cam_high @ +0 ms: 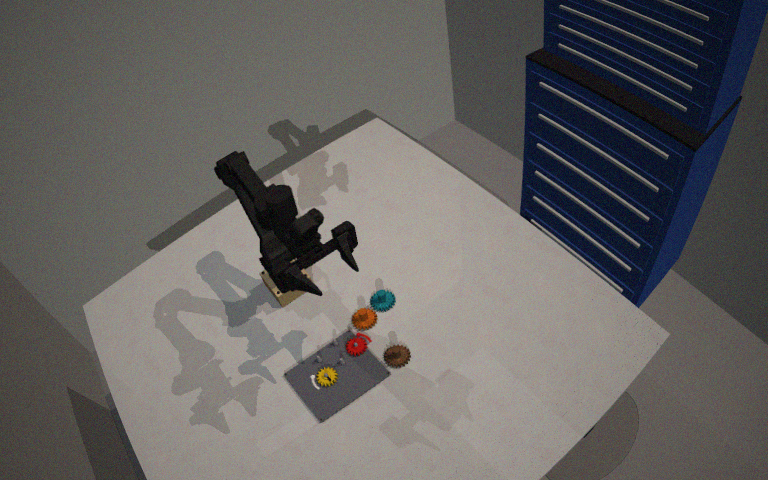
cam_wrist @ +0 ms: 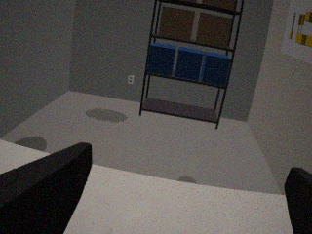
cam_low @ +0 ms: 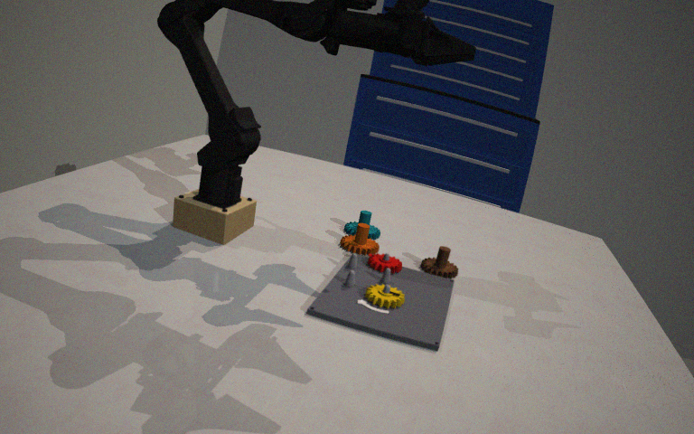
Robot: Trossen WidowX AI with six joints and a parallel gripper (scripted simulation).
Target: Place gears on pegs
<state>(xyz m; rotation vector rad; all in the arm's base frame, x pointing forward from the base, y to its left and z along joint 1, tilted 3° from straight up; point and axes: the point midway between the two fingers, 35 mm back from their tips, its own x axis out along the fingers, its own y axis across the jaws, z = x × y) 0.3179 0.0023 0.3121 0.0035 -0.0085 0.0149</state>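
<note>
My gripper tip is now 140 mm past the teal gear, 150 mm to the right of it and 340 mm above it. Also, from my gripper tip: red gear 70 mm behind, 10 mm to the left, 340 mm below; then yellow gear 40 mm behind, 100 mm to the right, 340 mm below; then red arrow 80 mm behind, 40 mm to the left, 350 mm below.
</note>
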